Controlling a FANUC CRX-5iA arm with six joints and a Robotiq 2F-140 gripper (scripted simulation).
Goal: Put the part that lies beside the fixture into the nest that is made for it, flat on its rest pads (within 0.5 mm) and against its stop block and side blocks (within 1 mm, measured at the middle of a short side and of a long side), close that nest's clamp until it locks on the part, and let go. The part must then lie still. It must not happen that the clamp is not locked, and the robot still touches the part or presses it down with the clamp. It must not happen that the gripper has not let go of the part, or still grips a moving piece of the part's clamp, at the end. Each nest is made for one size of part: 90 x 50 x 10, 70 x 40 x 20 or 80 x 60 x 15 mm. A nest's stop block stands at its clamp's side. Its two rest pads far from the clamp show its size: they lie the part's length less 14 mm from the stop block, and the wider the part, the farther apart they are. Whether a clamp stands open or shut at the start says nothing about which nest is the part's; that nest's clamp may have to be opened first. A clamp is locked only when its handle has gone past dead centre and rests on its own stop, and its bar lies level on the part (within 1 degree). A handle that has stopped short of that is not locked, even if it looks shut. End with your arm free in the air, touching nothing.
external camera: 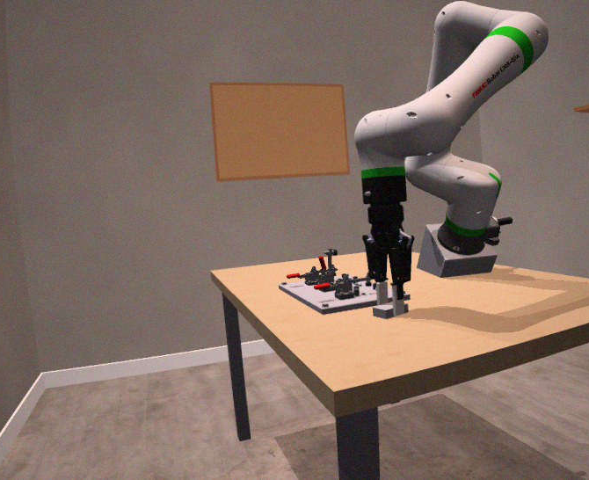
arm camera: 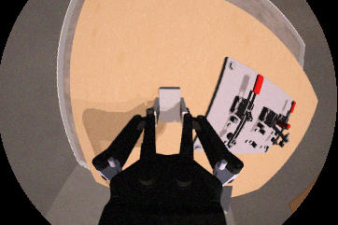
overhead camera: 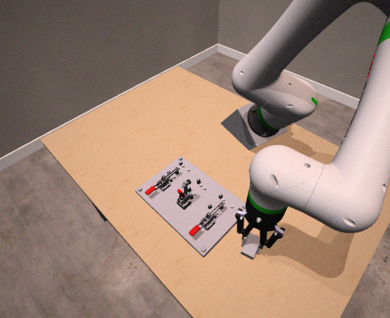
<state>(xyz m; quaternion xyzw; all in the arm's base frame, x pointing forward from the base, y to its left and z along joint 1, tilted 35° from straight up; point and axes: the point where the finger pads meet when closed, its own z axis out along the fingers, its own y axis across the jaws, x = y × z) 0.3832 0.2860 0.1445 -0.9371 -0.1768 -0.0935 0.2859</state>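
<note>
My hand is 6 cm short of the clamp, 14 cm to the left of it and 1 cm below it. Round my hand: grey fixture plate: 5 cm ahead, 26 cm to the right, 3 cm below; grey part: 3 cm below.
</note>
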